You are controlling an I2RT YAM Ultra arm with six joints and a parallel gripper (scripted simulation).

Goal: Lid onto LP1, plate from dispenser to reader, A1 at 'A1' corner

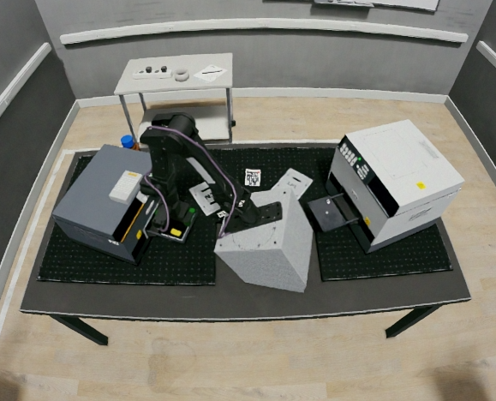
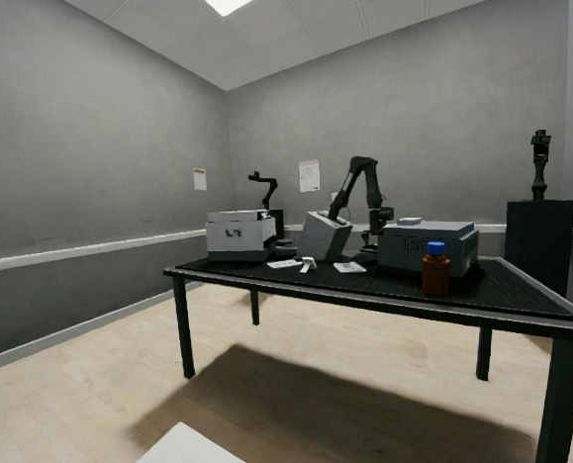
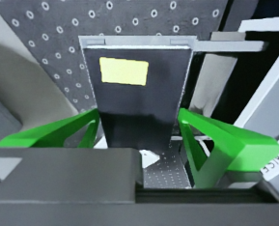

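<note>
My gripper is now right at the dark lid. Round my hand: well plate: 1 cm below; then capped brown bottle: 38 cm ahead, 28 cm to the left, 2 cm above; then LP1 pad: 46 cm to the right, 24 cm ahead, 9 cm below.
</note>
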